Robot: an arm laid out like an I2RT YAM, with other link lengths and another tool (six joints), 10 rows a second.
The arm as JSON. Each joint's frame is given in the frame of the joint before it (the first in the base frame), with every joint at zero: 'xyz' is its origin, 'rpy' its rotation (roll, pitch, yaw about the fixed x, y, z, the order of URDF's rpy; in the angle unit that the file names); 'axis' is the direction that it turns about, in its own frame. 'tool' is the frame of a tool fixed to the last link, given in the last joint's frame.
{
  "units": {
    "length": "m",
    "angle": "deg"
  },
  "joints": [
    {
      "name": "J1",
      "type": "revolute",
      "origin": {
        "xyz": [
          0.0,
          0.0,
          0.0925
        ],
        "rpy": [
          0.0,
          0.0,
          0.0
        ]
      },
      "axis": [
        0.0,
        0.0,
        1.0
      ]
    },
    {
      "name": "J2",
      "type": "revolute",
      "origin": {
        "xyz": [
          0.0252,
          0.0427,
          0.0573
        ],
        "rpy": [
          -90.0,
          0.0,
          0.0
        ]
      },
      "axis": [
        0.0,
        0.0,
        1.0
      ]
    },
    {
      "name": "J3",
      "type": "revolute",
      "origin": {
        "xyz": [
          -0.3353,
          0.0,
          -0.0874
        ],
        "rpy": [
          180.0,
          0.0,
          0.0
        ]
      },
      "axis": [
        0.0,
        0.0,
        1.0
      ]
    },
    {
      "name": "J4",
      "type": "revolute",
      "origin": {
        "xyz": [
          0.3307,
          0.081,
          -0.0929
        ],
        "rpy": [
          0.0,
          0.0,
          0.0
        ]
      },
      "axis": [
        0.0,
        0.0,
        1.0
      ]
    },
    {
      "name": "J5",
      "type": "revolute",
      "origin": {
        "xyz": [
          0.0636,
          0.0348,
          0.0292
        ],
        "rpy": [
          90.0,
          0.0,
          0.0
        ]
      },
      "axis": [
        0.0,
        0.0,
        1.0
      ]
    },
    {
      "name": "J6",
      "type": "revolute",
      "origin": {
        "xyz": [
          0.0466,
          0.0,
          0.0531
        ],
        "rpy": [
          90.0,
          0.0,
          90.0
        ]
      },
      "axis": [
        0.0,
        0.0,
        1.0
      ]
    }
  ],
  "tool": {
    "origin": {
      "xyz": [
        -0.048,
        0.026,
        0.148
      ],
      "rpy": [
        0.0,
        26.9,
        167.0
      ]
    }
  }
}
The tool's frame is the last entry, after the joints.
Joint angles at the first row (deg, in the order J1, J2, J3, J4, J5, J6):
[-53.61 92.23 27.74 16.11 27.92 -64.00]
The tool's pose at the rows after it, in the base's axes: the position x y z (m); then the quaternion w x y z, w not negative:
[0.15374 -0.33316 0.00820 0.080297 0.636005 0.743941 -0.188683]
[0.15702 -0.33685 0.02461 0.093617 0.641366 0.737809 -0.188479]
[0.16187 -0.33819 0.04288 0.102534 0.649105 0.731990 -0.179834]
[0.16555 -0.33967 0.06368 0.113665 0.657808 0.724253 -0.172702]
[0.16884 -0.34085 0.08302 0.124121 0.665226 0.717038 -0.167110]
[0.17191 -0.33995 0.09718 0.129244 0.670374 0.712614 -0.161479]
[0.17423 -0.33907 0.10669 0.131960 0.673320 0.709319 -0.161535]
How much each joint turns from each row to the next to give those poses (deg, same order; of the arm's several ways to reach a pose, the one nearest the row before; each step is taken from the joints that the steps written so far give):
[0.00 -1.54 0.93 -1.91 0.12 0.77]
[0.00 -2.60 0.94 -2.33 0.09 0.86]
[0.09 -2.69 1.85 -4.44 -0.35 1.75]
[-0.01 -2.84 1.94 -4.33 -0.20 1.77]
[0.07 -2.31 1.90 -3.72 -0.07 1.56]
[0.28 -1.51 1.64 -3.23 0.00 1.36]
[0.53 -0.82 1.10 -1.94 0.60 0.88]

